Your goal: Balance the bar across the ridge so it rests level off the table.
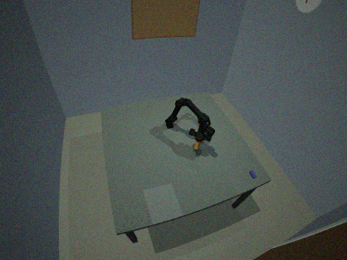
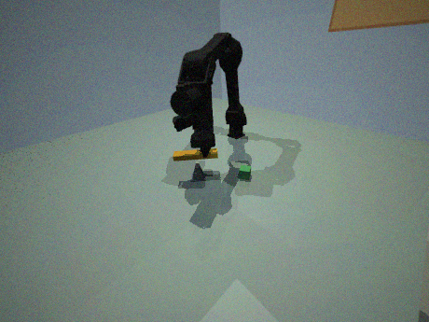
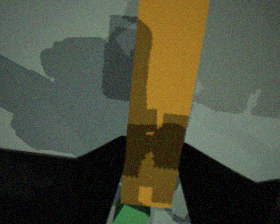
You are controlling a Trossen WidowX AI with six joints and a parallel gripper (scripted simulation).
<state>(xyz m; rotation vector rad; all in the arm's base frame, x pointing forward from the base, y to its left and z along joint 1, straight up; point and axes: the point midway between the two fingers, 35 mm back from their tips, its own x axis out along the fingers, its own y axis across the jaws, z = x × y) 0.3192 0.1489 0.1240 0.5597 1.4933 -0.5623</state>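
My gripper tip is now 90 mm to the right of the green cube, 90 mm past it and 70 mm above it. Round my gripper tip: bar (20 mm to the right, 20 mm ahead); blue object (420 mm ahead, 350 mm to the left, 80 mm below).
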